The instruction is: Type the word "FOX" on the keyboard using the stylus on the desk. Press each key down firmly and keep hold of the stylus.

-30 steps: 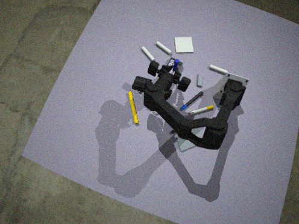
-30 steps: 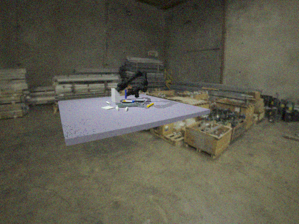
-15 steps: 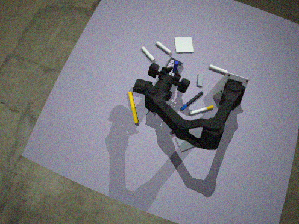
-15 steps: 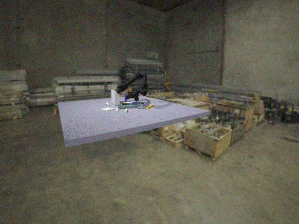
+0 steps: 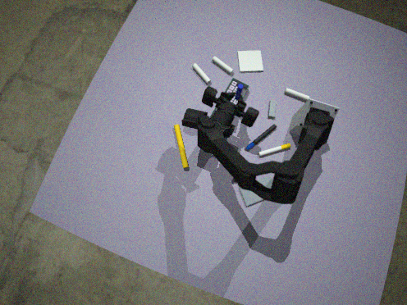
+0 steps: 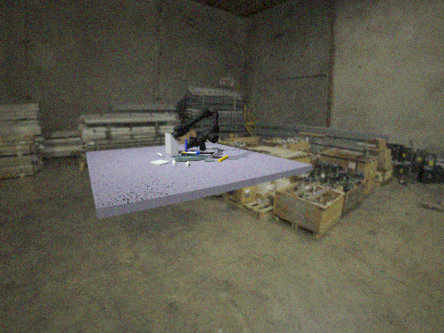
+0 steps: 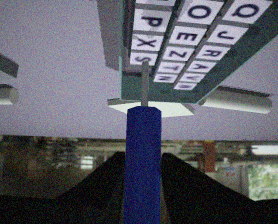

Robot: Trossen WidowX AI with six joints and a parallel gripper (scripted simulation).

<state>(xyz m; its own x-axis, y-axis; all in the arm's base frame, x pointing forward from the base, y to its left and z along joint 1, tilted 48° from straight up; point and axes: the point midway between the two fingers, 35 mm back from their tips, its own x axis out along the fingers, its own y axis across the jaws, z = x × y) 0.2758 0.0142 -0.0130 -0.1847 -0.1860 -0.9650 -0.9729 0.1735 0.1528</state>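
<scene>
Right now my gripper tip is 70 mm above the x key. Also, from my gripper tip: o key: 30 mm ahead, 30 mm to the left, 70 mm below; then stylus tip: 50 mm below; then blue stylus: 10 mm below.
</scene>
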